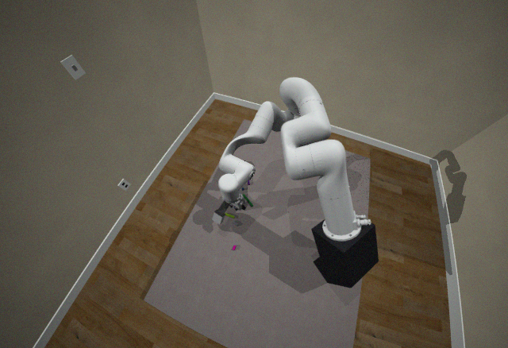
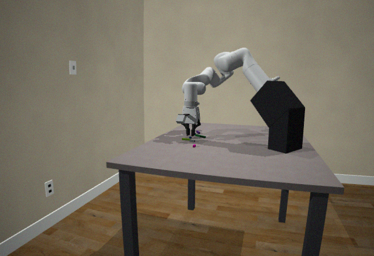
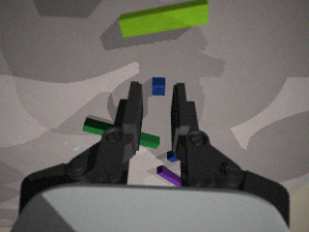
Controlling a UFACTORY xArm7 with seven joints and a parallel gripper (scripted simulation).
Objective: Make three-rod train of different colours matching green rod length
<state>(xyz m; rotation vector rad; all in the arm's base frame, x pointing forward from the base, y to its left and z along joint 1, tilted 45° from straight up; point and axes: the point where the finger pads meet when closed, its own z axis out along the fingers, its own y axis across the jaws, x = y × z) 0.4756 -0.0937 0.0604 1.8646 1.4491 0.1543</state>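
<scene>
Right now my hand is 2 cm short of the lime rod, 5 cm to the right of it and 3 cm above it. The rest, counted from my hand: grey rod 1 cm behind, 8 cm to the left, 3 cm below; then green rod 6 cm behind, 4 cm to the right, 3 cm below; then purple rod 5 cm behind, 16 cm to the right, 3 cm below.
</scene>
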